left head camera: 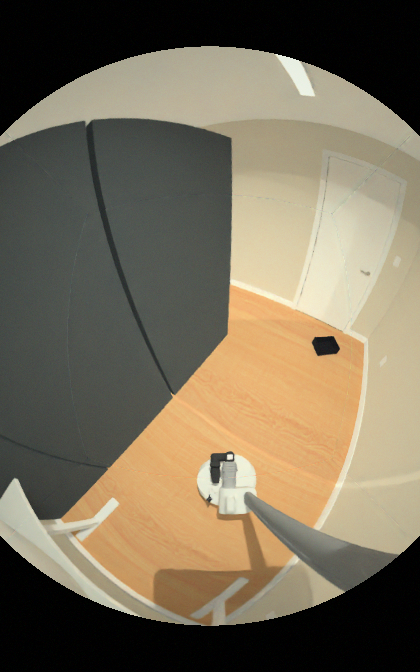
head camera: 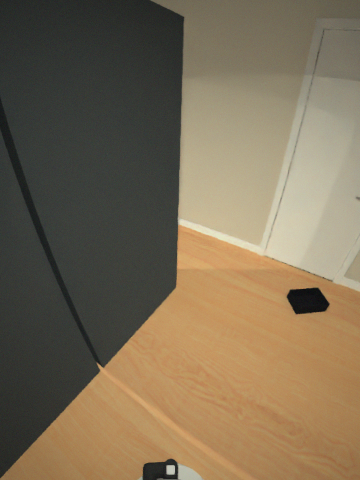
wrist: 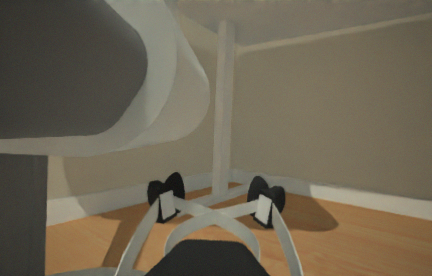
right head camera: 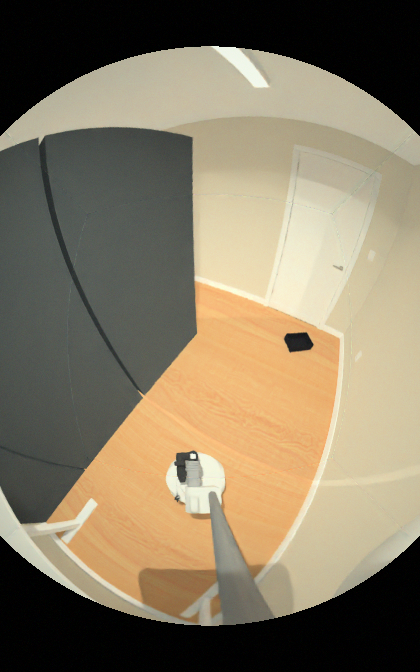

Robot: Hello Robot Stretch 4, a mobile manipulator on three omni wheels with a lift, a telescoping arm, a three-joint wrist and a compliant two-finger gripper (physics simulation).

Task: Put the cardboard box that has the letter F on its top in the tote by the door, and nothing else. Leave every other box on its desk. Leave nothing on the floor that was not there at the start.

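Places are measured from the robot's base along level axes (x ahead, y left, z up), in millimetres.
Pixels of known places: gripper, fingertip midpoint: [wrist: 216, 189].
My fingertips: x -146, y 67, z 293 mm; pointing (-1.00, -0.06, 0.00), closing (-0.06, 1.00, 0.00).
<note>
Ahead of a thing's pixels: the offset from my fingertips to its middle. "*": to the spot under its first point.
A black tote {1431 mm ahead, 1279 mm right, 270 mm down} [head camera: 308, 301] [left head camera: 326, 346] [right head camera: 298, 342] stands on the floor in front of the white door [head camera: 320, 165] [left head camera: 357, 240] [right head camera: 320, 235], at the right of the head views. My gripper [wrist: 216, 189] is open in the wrist view, its two dark fingertips apart with no thing between them. It is low over the floor, facing a white desk leg {* 1110 mm back, 59 mm right, 149 mm up} [wrist: 223, 110] near a wall corner. The cardboard box with the letter F does not show in these views.
Tall dark grey partitions [head camera: 130, 150] [left head camera: 170, 210] [right head camera: 130, 210] stand at the left. Part of a white desk [left head camera: 35, 530] and its feet show at the lower left and bottom of the left head view. A wall runs along the right.
</note>
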